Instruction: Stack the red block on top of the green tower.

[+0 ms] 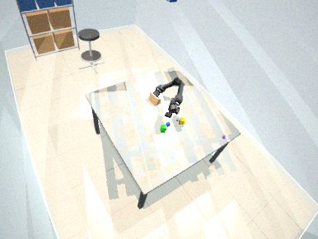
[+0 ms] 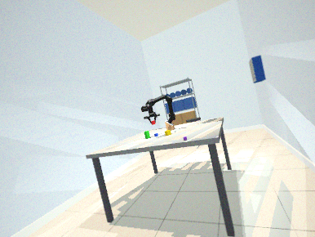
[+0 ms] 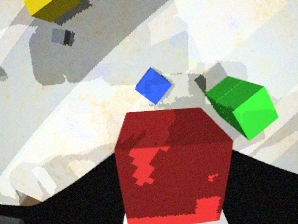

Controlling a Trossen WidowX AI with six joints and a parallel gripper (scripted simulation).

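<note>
The blue block is 10 mm ahead of my gripper tip, 10 mm to the left of it and 130 mm below it. Also, from my gripper tip: yellow block 70 mm ahead, 160 mm to the left, 120 mm below; then red block 10 mm above; then small purple block 490 mm ahead, 410 mm to the left, 140 mm below.
</note>
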